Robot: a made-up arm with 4 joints.
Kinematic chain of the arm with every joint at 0, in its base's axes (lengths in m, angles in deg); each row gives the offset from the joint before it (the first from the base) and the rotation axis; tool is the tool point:
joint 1: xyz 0 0 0.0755 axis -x
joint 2: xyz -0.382 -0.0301 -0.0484 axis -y
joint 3: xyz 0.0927 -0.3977 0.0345 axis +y
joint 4: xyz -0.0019 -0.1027 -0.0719 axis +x
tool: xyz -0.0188 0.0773 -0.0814
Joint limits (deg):
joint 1: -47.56..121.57
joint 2: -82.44..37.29
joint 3: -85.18..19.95
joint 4: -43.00..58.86
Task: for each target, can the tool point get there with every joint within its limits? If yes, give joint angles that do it. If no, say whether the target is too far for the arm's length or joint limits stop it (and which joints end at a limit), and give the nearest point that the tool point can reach.
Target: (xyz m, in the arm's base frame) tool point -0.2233 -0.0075 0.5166
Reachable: yes | joints 102.01 9.20 -36.60 20.21
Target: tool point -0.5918 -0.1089 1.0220
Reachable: no: too far | nearest point -0.4543 -0.0684 0.6696 | short by 0.380 m
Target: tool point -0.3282 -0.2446 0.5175
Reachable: yes | joints 88.01 -40.55 -33.46 2.16
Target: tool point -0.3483 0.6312 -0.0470
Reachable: no: joint limits stop it (at a limit: joint 1, joint 2, joint 3) | nearest point -0.2025 0.3076 0.4017 | short by 0.572 m
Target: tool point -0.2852 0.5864 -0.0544
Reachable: no: joint limits stop it (at a limit: joint 1, joint 2, joint 3) | nearest point -0.2005 0.3096 0.4026 | short by 0.541 m
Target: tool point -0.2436 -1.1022 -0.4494
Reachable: no: too far | nearest point -0.3179 -0.5564 -0.1895 | short by 0.609 m
